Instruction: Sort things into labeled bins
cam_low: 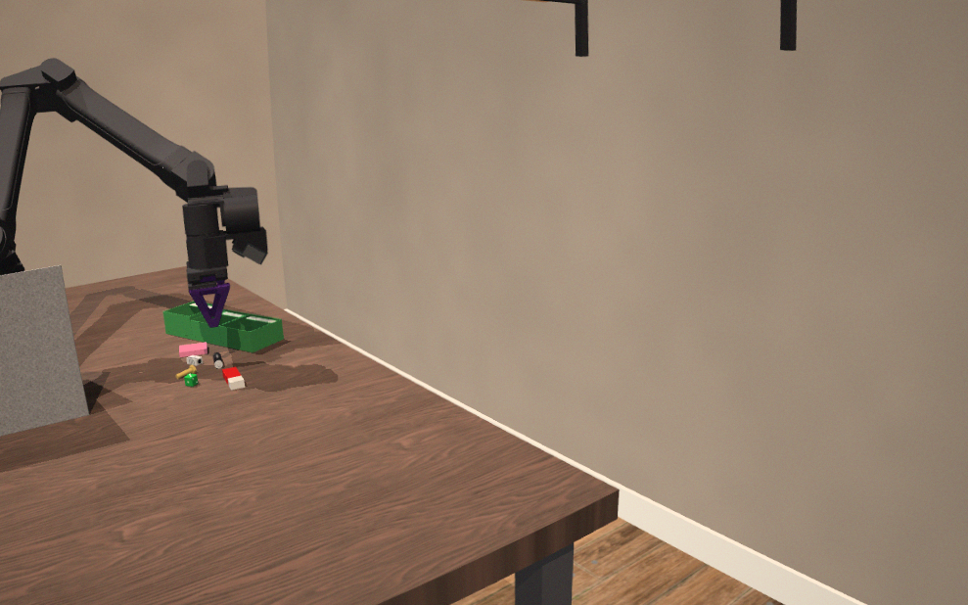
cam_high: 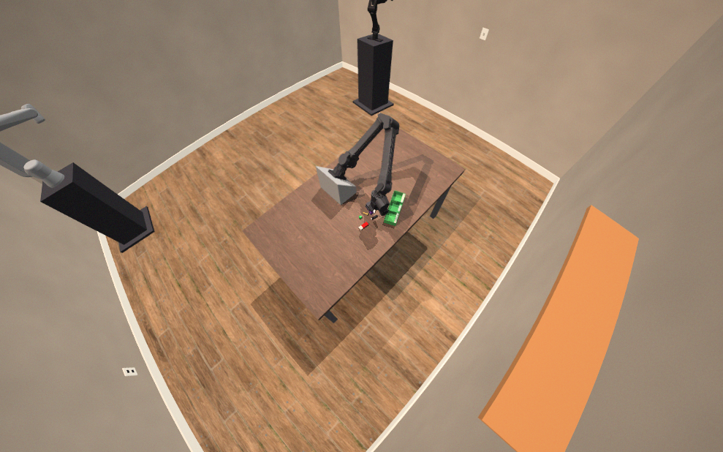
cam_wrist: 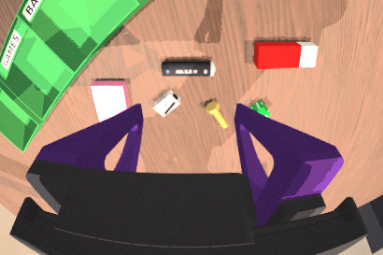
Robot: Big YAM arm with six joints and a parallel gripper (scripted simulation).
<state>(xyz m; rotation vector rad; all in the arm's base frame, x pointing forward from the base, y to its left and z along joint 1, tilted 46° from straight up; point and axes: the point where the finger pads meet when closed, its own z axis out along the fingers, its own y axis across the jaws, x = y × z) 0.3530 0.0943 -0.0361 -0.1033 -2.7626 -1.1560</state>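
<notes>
Now: hand 80 mm above the black battery. The rest, counted from my hand: brass-coloured bolt (80 mm below, 60 mm behind, 20 mm to the right); green die (80 mm below, 70 mm to the right, 60 mm behind); white piece (80 mm below, 40 mm behind, 30 mm to the left).
</notes>
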